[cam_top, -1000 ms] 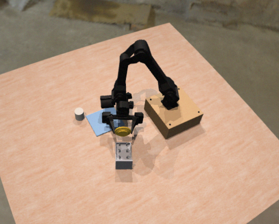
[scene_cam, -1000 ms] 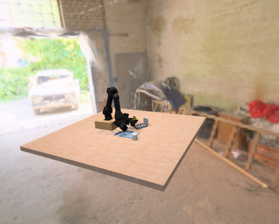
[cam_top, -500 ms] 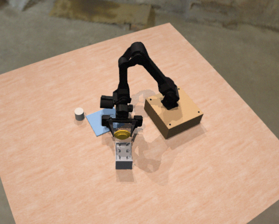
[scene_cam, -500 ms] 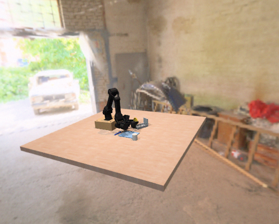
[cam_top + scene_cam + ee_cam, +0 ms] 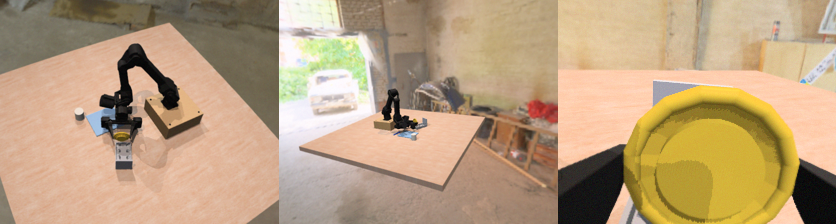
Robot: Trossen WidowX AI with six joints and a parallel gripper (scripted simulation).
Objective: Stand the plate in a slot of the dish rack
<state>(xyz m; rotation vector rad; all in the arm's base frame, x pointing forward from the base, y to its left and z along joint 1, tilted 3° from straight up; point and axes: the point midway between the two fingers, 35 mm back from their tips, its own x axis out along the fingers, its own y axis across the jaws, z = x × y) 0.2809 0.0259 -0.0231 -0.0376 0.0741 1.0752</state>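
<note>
Now: gripper tip 20 mm short of the grey dish rack, 50 mm to the right of it and 50 mm above it. From my gripper tip the other things lie so: white cylinder cup 100 mm ahead, 240 mm to the right, 50 mm below; yellow plate 10 mm to the right; blue spoon 110 mm behind, 170 mm to the right, 70 mm below.
</note>
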